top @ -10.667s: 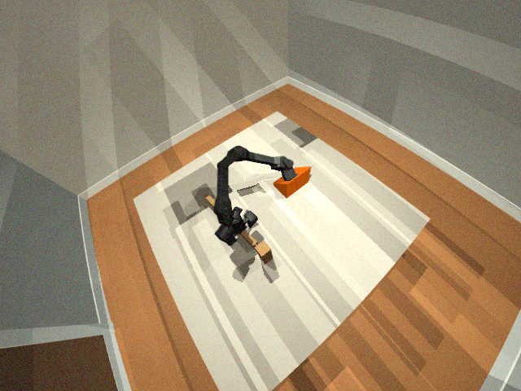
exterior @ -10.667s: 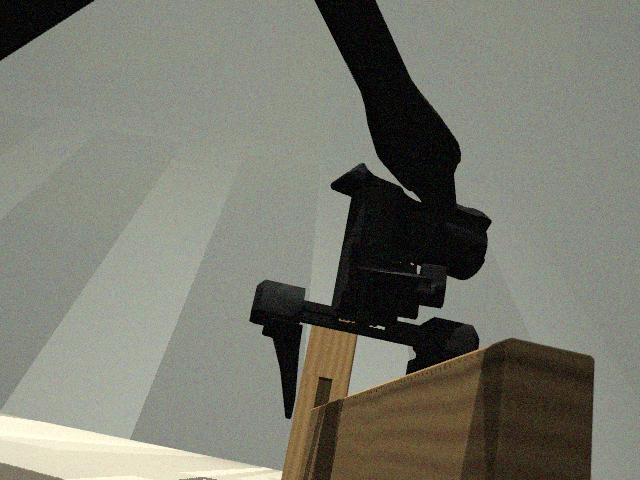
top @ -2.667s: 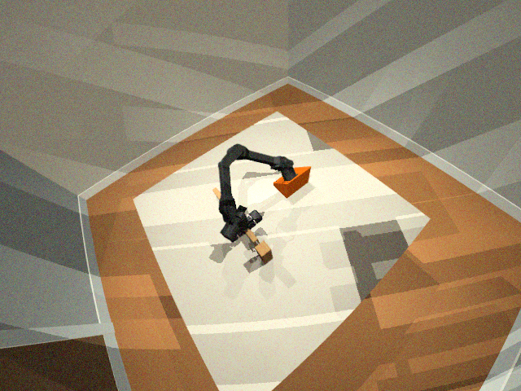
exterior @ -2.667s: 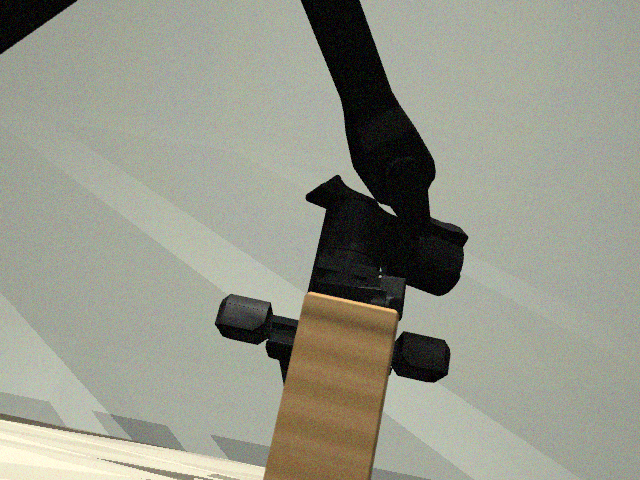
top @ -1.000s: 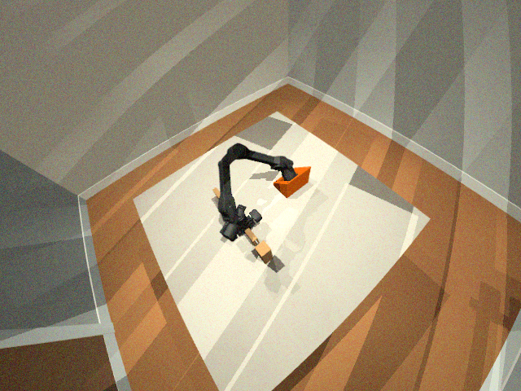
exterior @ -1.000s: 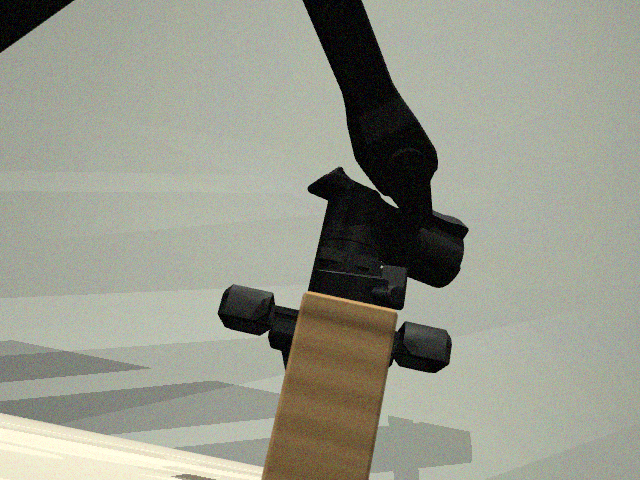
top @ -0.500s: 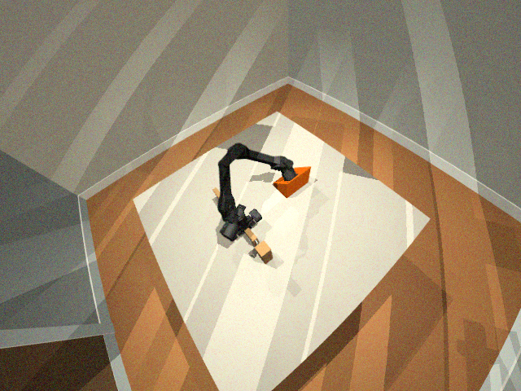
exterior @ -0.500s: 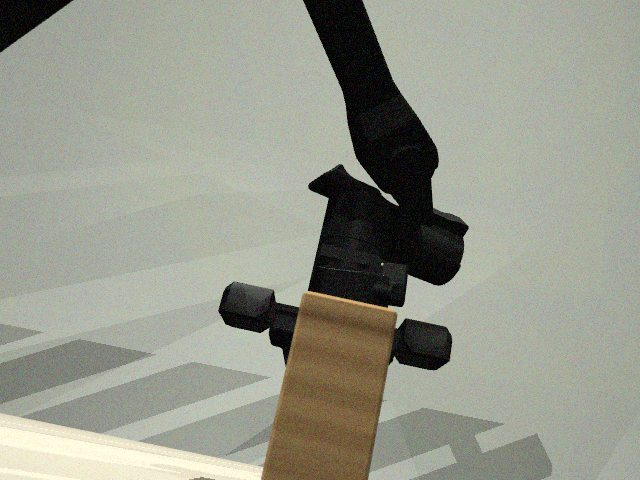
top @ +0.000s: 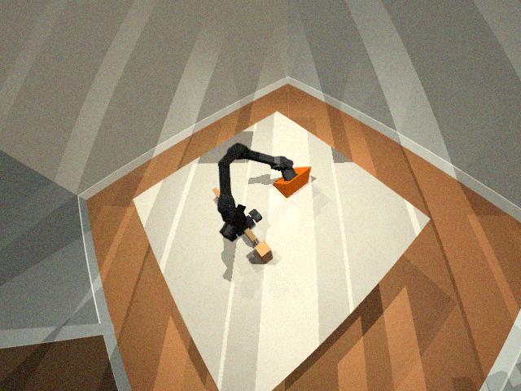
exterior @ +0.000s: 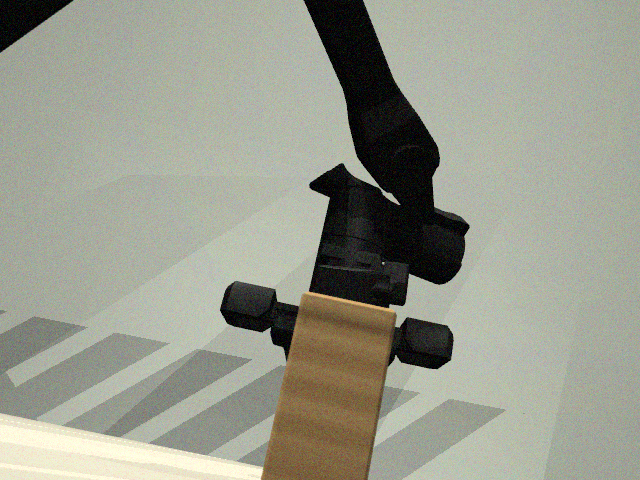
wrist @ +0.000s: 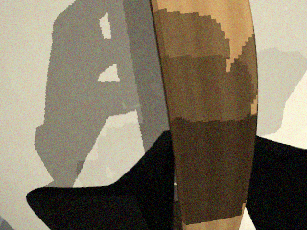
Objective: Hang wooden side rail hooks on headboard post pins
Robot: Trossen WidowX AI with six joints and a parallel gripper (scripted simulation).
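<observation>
Right now my gripper tip is 1 cm short of the headboard post, 16 cm to the right of it and 4 cm below it.
</observation>
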